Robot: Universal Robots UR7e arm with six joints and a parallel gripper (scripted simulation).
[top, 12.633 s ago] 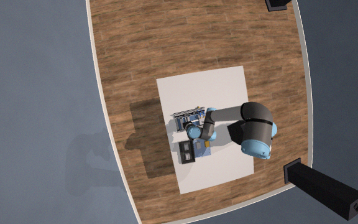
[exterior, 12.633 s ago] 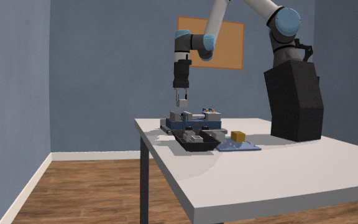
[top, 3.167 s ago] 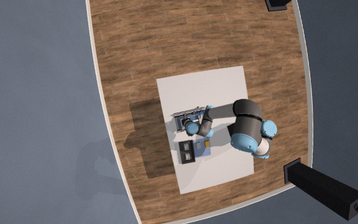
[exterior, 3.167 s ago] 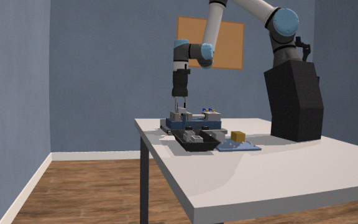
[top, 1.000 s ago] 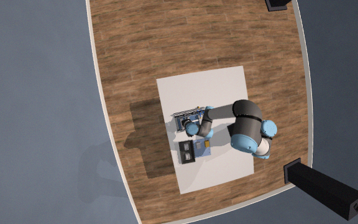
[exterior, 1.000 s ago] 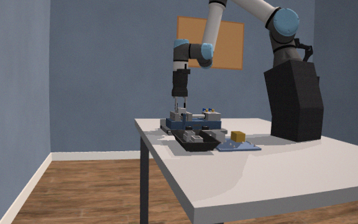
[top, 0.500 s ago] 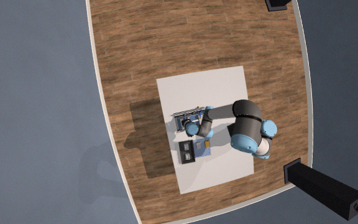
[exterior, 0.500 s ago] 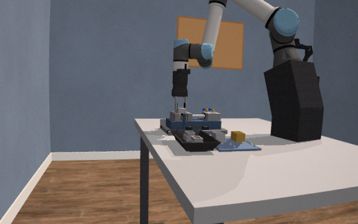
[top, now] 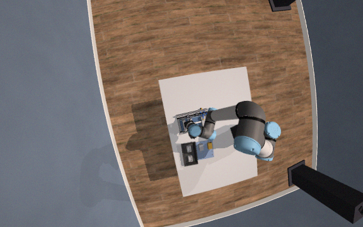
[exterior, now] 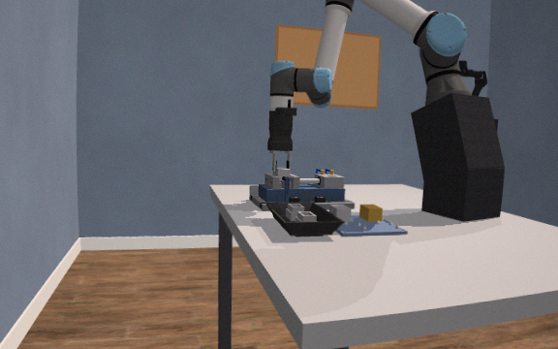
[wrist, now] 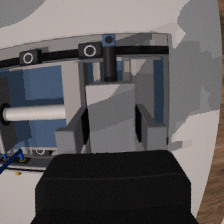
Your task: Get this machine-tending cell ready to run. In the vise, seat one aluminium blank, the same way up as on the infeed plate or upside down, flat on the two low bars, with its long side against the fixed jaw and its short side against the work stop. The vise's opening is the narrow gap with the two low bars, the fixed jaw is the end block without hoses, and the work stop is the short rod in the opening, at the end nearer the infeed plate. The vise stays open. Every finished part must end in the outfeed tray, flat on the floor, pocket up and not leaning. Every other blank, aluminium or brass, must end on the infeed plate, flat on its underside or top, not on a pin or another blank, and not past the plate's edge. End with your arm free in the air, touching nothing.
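The grey aluminium blank is 3 cm below my hand. Round my hand: vise: 9 cm below, 7 cm behind, 1 cm to the left; then brass blank: 28 cm to the left, 16 cm behind, 10 cm below.
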